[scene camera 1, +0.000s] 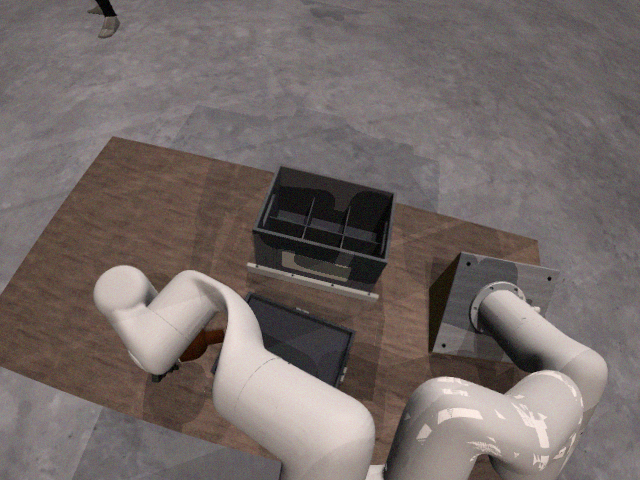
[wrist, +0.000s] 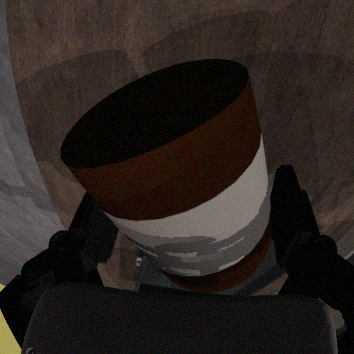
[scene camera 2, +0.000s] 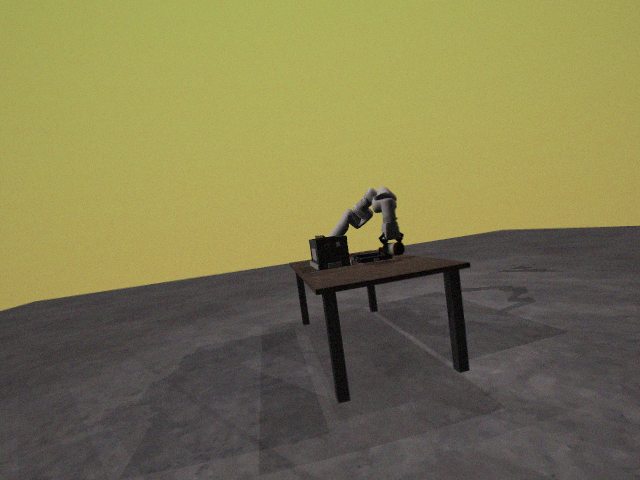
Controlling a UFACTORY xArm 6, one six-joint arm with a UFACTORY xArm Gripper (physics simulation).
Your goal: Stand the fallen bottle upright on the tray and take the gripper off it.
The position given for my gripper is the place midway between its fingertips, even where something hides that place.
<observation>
I see my gripper (wrist: 193, 185), a brown bottle (scene camera 1: 197, 348) and a pale strip (scene camera 1: 262, 270).
</observation>
